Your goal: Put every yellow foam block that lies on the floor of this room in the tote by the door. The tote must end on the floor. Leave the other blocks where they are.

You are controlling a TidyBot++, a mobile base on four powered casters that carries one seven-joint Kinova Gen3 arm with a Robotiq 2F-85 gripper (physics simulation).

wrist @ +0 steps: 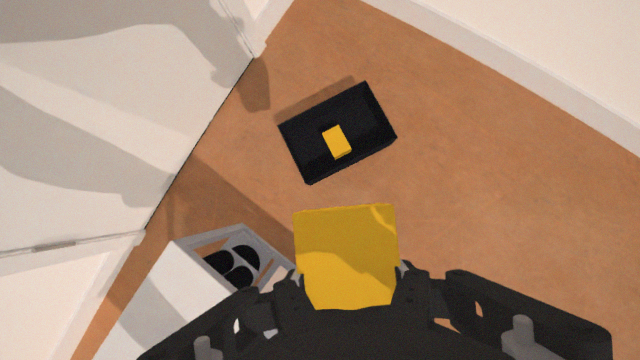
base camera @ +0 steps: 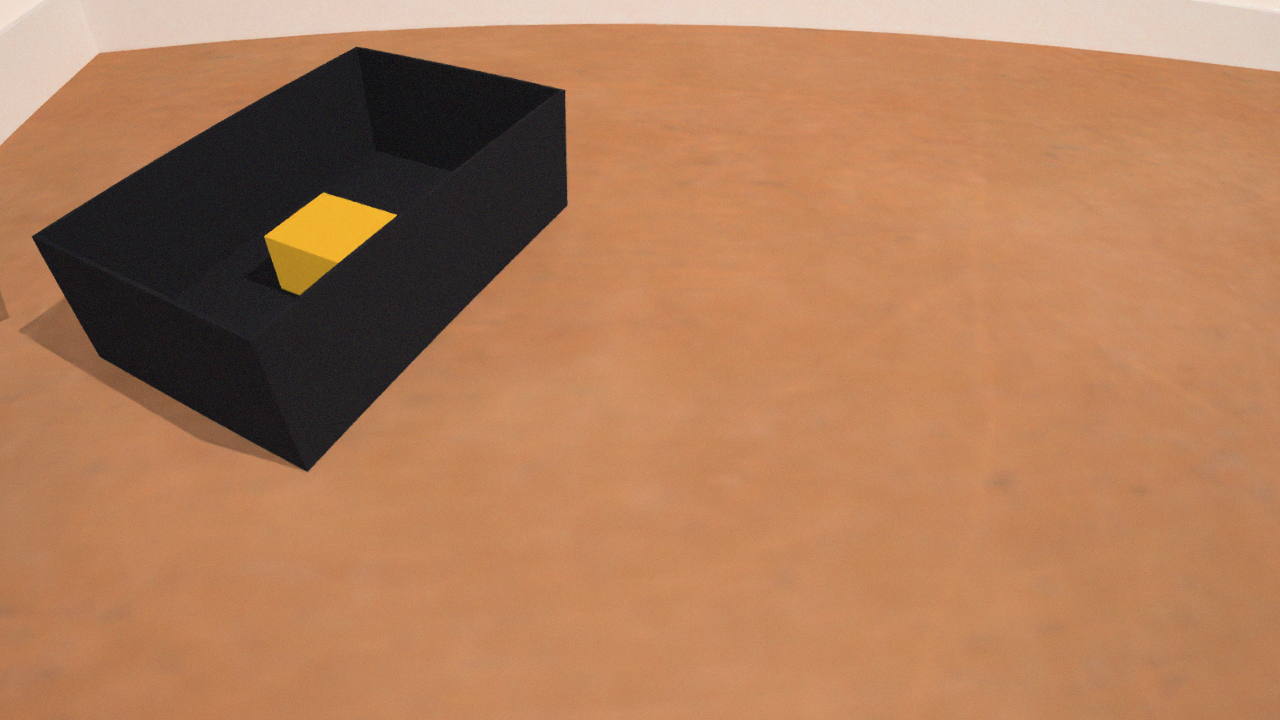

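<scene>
The black tote stands on the floor, at the left in the base camera view and above the middle in the wrist view. A yellow foam block lies inside it. My gripper is shut on another yellow foam block, which it holds well above the floor. In the wrist view the tote lies beyond the held block, apart from it. The gripper and the held block do not show in the base camera view.
A white door and walls bound the floor in the wrist view. The robot's own white and grey base shows at the lower left there. Pale skirting runs behind the tote in the base camera view.
</scene>
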